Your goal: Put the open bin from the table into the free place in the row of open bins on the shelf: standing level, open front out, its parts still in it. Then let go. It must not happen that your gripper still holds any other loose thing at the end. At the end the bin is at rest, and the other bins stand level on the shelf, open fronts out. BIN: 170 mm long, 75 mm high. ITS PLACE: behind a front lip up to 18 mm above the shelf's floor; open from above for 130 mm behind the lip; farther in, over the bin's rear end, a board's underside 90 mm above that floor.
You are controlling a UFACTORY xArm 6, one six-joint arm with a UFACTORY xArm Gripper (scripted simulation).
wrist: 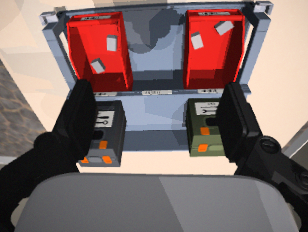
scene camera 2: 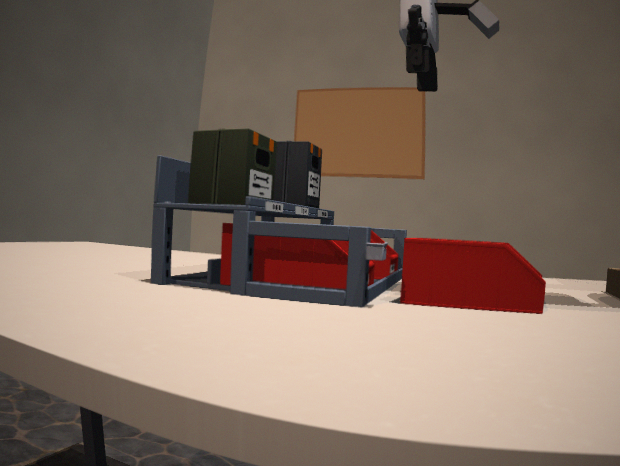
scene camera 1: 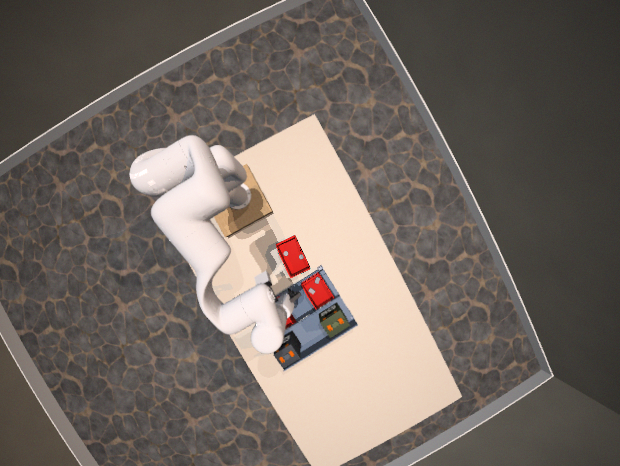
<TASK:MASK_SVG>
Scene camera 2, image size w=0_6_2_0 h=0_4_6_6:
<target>my gripper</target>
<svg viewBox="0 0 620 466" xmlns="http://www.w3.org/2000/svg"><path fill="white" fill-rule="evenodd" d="M400 0L399 34L406 46L406 70L408 73L417 73L418 91L437 91L435 53L439 51L438 14L468 15L468 19L488 39L499 31L499 19L479 0L475 0L471 4L438 3L438 0Z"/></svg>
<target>black box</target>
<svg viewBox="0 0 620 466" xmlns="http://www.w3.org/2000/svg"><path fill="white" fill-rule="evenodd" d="M277 141L273 201L319 208L322 149L309 141Z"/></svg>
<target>green box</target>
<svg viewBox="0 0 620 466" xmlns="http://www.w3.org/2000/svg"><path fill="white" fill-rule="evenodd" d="M277 141L249 128L194 131L188 204L245 205L246 196L274 200Z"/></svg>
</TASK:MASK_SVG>
